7 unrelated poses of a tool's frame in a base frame.
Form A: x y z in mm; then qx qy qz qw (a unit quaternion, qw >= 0).
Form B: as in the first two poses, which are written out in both.
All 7 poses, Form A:
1: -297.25, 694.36, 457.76, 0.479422, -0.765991, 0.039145, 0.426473
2: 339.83, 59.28, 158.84, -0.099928, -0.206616, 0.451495, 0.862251
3: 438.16, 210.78, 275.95, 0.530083, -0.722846, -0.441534, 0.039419
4: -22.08, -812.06, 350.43, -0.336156, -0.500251, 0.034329, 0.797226
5: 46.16, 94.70, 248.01, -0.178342, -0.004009, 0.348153, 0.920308
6: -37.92, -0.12, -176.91, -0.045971, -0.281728, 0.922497, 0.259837
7: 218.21, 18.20, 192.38, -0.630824, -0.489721, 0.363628, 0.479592
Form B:
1: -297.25, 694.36, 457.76, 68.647, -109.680, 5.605
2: 339.83, 59.28, 158.84, -12.007, -24.827, 54.252
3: 438.16, 210.78, 275.95, 93.092, -126.945, -77.541
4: -22.08, -812.06, 350.43, -41.356, -61.543, 4.223
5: 46.16, 94.70, 248.01, -20.997, -0.472, 40.990
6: -37.92, -0.12, -176.91, -7.135, -43.727, 143.181
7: 218.21, 18.20, 192.38, -88.196, -68.468, 50.839
